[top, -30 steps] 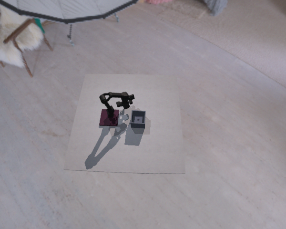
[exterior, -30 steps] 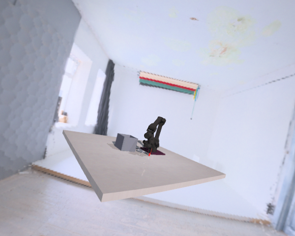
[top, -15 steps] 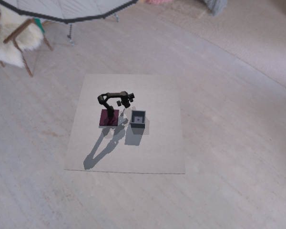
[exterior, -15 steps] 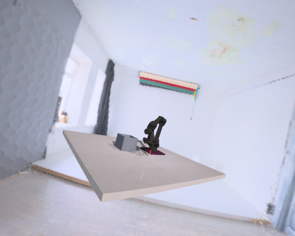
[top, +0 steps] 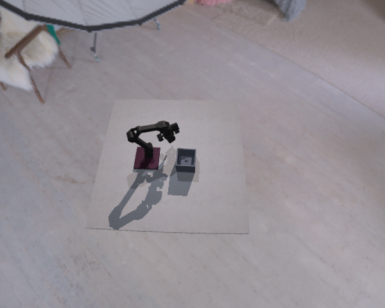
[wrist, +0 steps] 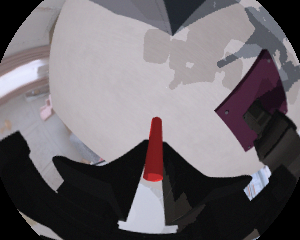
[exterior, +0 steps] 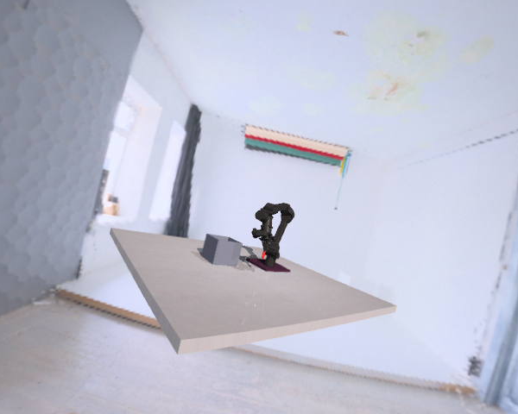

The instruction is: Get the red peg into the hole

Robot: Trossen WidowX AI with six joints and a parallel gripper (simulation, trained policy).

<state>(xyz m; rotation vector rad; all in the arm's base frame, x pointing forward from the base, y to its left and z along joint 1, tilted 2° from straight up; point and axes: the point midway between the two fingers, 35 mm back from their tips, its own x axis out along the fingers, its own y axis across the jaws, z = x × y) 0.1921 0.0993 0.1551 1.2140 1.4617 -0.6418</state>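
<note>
My gripper tip is 220 mm to the left of the grey plate, 130 mm short of it and 80 mm above it. From my gripper tip the other things lie so: red peg (right at my gripper tip).
</note>
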